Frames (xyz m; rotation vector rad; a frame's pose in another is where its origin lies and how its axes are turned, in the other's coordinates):
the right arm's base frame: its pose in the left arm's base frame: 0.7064 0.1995 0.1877 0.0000 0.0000 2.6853
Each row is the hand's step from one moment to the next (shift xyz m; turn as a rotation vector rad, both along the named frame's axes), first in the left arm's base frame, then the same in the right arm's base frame.
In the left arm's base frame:
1: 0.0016 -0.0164 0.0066 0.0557 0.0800 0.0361
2: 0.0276 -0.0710 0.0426 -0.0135 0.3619 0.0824
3: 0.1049 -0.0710 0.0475 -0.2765 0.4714 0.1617
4: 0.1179 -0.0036 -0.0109 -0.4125 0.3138 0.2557
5: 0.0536 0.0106 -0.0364 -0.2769 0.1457 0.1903
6: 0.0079 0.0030 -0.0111 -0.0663 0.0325 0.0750
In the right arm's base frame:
1: -0.0087 0.0140 0.0066 -0.0148 -0.0964 0.0361
2: -0.0561 0.0516 0.0426 0.1716 -0.3189 0.0824
3: -0.1255 0.0175 0.0475 0.4559 -0.3013 0.1617
4: -0.1074 -0.0487 -0.0109 0.5086 -0.0999 0.2557
5: -0.0434 -0.0331 -0.0364 0.3128 -0.0088 0.1903
6: -0.0058 -0.0062 -0.0111 0.0738 0.0000 0.0750

